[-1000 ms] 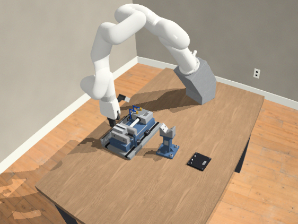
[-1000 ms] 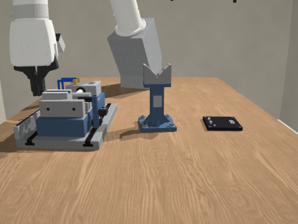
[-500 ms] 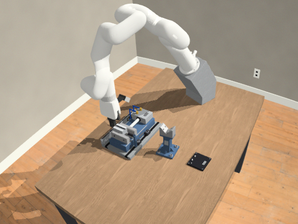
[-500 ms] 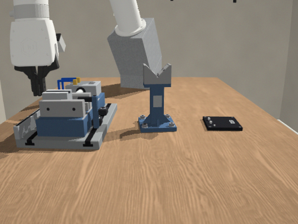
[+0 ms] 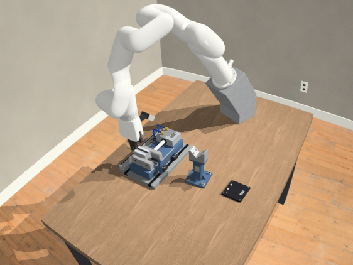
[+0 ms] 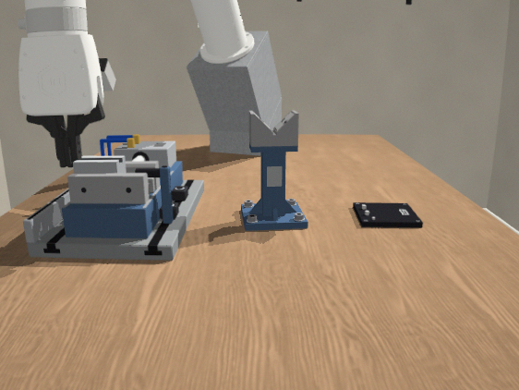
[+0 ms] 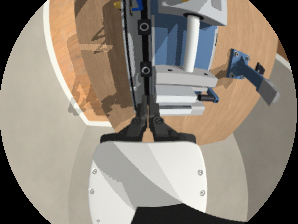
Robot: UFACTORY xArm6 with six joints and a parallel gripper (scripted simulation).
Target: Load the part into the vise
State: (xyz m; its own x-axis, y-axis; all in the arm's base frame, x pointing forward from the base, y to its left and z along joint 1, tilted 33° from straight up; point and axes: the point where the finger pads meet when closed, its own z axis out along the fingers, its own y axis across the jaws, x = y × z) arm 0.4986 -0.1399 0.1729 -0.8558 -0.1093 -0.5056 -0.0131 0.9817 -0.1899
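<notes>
My gripper is now 4 cm to the right of the part and 2 cm above it. Also, from my hand: fixed jaw (3 cm ahead, 6 cm to the left, 4 cm below); black stop rod (11 cm to the left, 3 cm below); moving jaw (4 cm behind, 6 cm to the left, 4 cm below).
</notes>
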